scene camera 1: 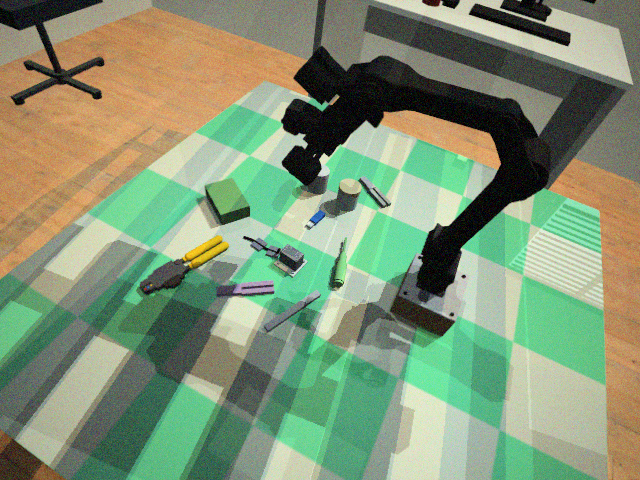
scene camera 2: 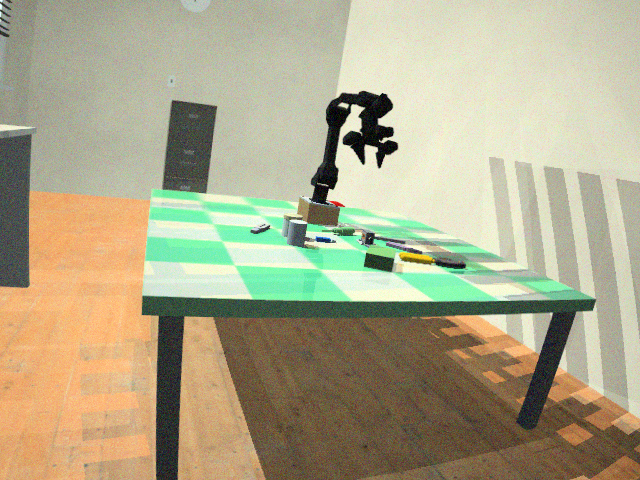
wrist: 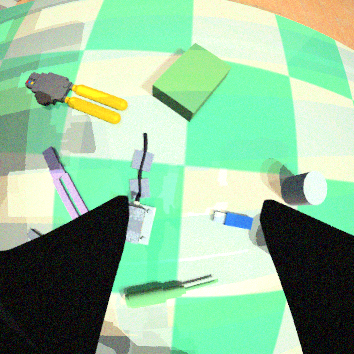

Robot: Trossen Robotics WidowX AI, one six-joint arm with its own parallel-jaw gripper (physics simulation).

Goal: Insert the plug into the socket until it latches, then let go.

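Pixels of known places: gripper, fingertip midpoint: [scene camera 2: 371, 166] [wrist: 197, 207]; arm's base at its link origin: [scene camera 1: 432, 280] [scene camera 2: 318, 201].
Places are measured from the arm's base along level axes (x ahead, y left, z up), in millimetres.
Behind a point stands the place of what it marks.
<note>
The blue plug [scene camera 1: 316, 218] {x 329, y -99, z -68 mm} [scene camera 2: 324, 239] {x 339, y -107, z -71 mm} [wrist: 239, 220] {x 330, y -109, z -68 mm} with its pale metal end lies flat on the table. The socket [scene camera 1: 292, 255] {x 320, y 68, z -35 mm} [scene camera 2: 367, 237] {x 348, y 46, z -53 mm} [wrist: 141, 222] {x 328, y 45, z -36 mm}, a small grey box on a light plate, stands apart from it; a black cable with grey clips [scene camera 1: 258, 244] {x 422, y 53, z -74 mm} [wrist: 142, 161] {x 420, y 49, z -74 mm} runs from it. The plug's metal end points roughly toward the socket's side in the wrist view. My gripper [scene camera 2: 371, 164] {x 353, y 12, z 187 mm} [wrist: 197, 207] {x 353, y 12, z 187 mm} is open and empty, high above the table. In the wrist view the left finger partly covers the socket's edge, and the plug shows between the fingers, nearer the right one.
A grey cylinder [scene camera 1: 318, 181] {x 372, y -196, z -29 mm} [wrist: 304, 188] {x 379, y -198, z -10 mm} and a tan cylinder [scene camera 1: 348, 196] {x 273, y -174, z -19 mm} stand near the plug. A green block [scene camera 1: 227, 200] {x 552, y -12, z -40 mm} [wrist: 191, 80] {x 550, y -23, z -40 mm}, yellow-handled pliers [scene camera 1: 178, 268] {x 542, y 211, z -64 mm}, a green screwdriver [scene camera 1: 339, 266] {x 211, y 29, z -54 mm} [wrist: 155, 291] {x 218, y 24, z -57 mm}, a purple piece [scene camera 1: 253, 288] {x 365, y 173, z -68 mm} and a grey bar [scene camera 1: 293, 311] {x 258, y 182, z -70 mm} lie around the socket.
</note>
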